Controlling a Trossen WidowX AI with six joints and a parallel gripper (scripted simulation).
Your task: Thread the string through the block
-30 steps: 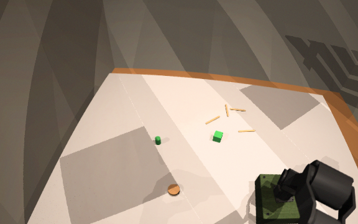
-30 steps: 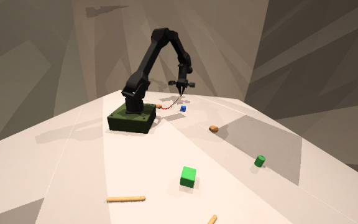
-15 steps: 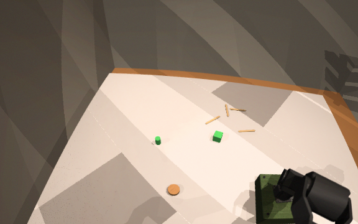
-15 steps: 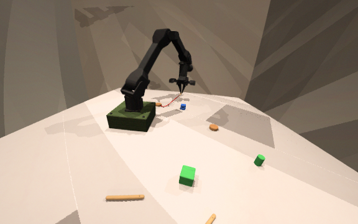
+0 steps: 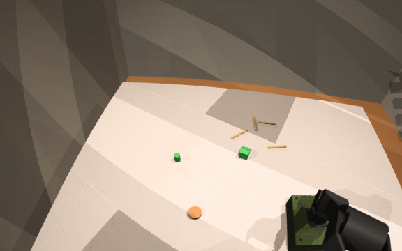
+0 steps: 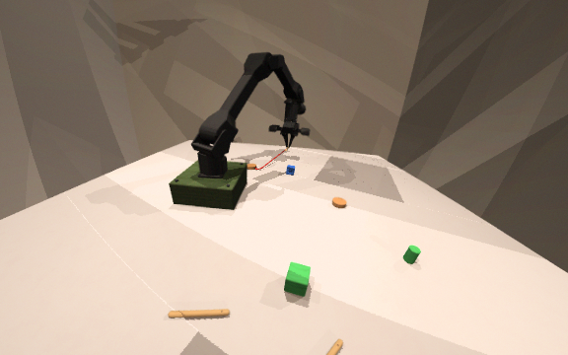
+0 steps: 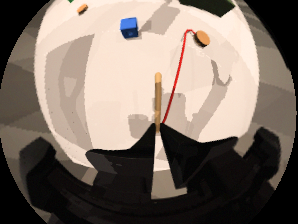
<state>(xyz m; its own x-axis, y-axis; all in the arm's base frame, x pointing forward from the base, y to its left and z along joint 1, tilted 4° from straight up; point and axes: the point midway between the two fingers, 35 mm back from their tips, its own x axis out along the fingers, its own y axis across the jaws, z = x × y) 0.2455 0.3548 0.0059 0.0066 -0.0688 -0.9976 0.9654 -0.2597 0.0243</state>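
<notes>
My gripper tip is 180 mm to the left of the small blue block and 40 mm above it. From my gripper tip the other things lie so: thin wooden stick (10 mm to the right); then round wooden button (160 mm behind, 140 mm to the right, 50 mm below); then green cylinder (600 mm to the right, 180 mm ahead, 40 mm below).
</notes>
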